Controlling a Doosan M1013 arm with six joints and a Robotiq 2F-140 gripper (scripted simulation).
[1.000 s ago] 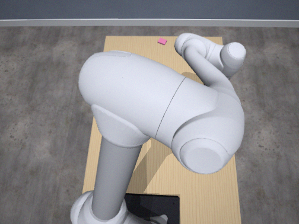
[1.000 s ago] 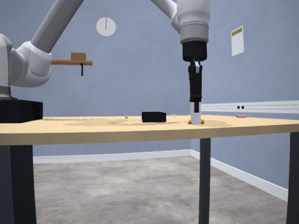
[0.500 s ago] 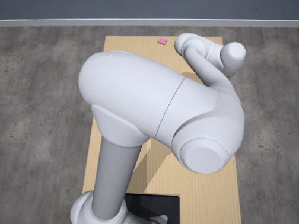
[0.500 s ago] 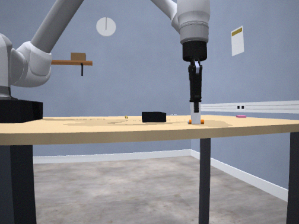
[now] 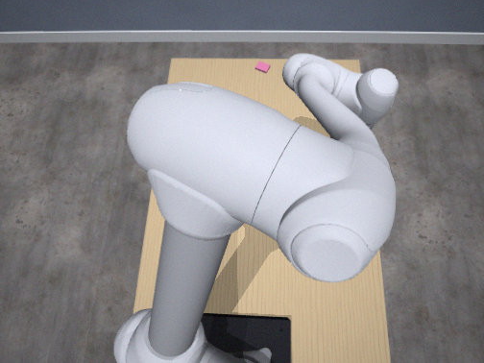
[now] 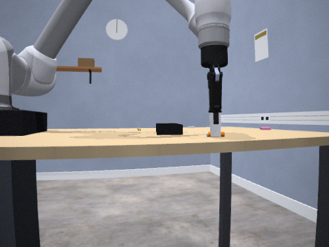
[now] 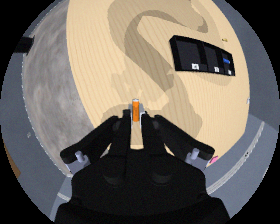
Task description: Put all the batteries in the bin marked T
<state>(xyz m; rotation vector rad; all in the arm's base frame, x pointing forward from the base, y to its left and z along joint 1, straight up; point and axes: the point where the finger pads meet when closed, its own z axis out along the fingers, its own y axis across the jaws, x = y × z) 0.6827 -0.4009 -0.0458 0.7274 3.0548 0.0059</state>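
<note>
The blue battery is 340 mm to the left of my hand, 20 mm below it and 20 mm behind it. Also, from my hand: orange battery (30 mm below); small brass piece (440 mm to the left, 100 mm behind, 30 mm below); black bin (260 mm to the left, 40 mm behind, 20 mm below).
</note>
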